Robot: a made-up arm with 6 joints. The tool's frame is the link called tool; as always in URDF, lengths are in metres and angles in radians. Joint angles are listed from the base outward.
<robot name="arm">
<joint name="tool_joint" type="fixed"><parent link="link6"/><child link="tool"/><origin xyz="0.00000 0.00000 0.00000" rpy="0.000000 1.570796 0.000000"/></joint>
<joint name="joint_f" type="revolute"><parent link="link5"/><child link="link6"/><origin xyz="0.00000 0.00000 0.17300" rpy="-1.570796 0.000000 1.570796"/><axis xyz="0 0 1"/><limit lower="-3.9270" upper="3.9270"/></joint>
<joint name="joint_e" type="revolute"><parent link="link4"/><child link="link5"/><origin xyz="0.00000 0.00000 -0.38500" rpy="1.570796 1.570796 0.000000"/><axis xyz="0 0 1"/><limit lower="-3.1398" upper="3.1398"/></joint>
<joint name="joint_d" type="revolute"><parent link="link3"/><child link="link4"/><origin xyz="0.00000 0.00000 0.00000" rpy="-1.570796 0.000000 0.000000"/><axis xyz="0 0 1"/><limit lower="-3.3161" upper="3.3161"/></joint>
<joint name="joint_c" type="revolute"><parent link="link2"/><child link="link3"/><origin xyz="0.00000 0.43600 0.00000" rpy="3.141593 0.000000 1.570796"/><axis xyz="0 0 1"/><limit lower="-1.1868" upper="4.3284"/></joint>
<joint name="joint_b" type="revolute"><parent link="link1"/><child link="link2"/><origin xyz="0.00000 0.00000 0.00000" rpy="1.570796 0.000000 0.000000"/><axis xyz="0 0 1"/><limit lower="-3.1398" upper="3.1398"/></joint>
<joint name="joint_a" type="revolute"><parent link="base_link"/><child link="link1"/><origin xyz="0.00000 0.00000 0.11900" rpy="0.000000 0.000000 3.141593"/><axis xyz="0 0 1"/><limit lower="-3.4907" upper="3.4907"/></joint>
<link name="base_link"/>
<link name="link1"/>
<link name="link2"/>
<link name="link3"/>
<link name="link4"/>
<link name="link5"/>
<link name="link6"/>
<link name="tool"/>
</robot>
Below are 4 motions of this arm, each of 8 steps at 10 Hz.
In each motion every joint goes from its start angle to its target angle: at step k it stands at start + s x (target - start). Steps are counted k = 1, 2, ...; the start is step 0. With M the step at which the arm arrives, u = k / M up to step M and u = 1 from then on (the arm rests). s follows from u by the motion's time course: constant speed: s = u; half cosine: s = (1 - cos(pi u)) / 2; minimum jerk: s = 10 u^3 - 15 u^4 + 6 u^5.
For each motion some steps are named. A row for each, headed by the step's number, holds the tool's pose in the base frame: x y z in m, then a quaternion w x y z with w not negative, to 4 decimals.
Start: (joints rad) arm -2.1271 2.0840 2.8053 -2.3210 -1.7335 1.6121
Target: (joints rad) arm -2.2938 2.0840 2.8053 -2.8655 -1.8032 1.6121
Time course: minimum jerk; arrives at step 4
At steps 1, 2, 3, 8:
1: -0.3010 -0.6961 0.0693 0.8617 -0.4537 -0.2234 -0.0415
2: -0.3164 -0.6726 0.0915 0.8242 -0.4844 -0.2929 -0.0165
3: -0.3336 -0.6436 0.1168 0.7783 -0.5167 -0.3566 0.0102
8: -0.3384 -0.6351 0.1238 0.7650 -0.5253 -0.3721 0.0175

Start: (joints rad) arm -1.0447 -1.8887 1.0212 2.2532 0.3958 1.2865
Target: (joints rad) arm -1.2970 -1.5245 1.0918 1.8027 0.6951 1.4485
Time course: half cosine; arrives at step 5
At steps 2, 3, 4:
2: -0.2786 0.7980 0.0203 0.7099 0.1541 -0.2211 0.6507
3: -0.2395 0.8196 0.0967 0.7616 0.2080 -0.1910 0.5833
4: -0.2057 0.8300 0.1613 0.7957 0.2483 -0.1636 0.5277

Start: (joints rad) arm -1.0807 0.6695 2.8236 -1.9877 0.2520 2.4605
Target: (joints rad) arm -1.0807 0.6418 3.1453 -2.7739 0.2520 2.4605
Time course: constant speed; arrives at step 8
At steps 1, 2, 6, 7, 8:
1: 0.1531 -0.1058 0.8619 0.3349 -0.4264 -0.7136 -0.4436
2: 0.1537 -0.0764 0.8523 0.3490 -0.4160 -0.7387 -0.3994
6: 0.1463 0.0364 0.7911 0.3977 -0.3813 -0.8088 -0.2057
7: 0.1421 0.0619 0.7703 0.4080 -0.3744 -0.8183 -0.1543
8: 0.1372 0.0859 0.7475 0.4176 -0.3682 -0.8244 -0.1021

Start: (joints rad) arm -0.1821 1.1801 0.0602 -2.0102 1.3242 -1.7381
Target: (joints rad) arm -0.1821 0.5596 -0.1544 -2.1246 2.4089 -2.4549
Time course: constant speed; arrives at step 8
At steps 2, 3, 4, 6, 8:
2: 0.4500 -0.0035 -0.0634 0.0744 0.4675 -0.8045 -0.3588
3: 0.4533 -0.0019 -0.0305 0.0733 0.4307 -0.8502 -0.2938
4: 0.4542 0.0002 0.0021 0.0742 0.3915 -0.8887 -0.2270
6: 0.4491 0.0055 0.0654 0.0834 0.3074 -0.9435 -0.0916
8: 0.4355 0.0123 0.1252 0.1049 0.2190 -0.9692 0.0402

